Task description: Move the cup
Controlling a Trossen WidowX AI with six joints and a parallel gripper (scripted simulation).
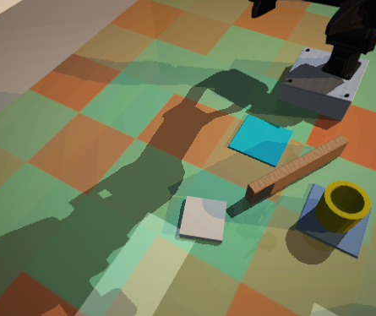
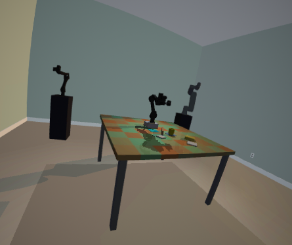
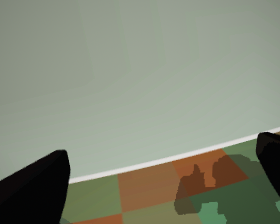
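Now: the yellow cup 4 cm behind my gripper tip, 15 cm to the left of it and 31 cm below it. From my gripper tip the other things lie so: white square tile (11 cm ahead, 3 cm to the right, 34 cm below); cyan pad (12 cm behind, 4 cm to the right, 35 cm below); wooden bar (8 cm behind, 6 cm to the left, 33 cm below).
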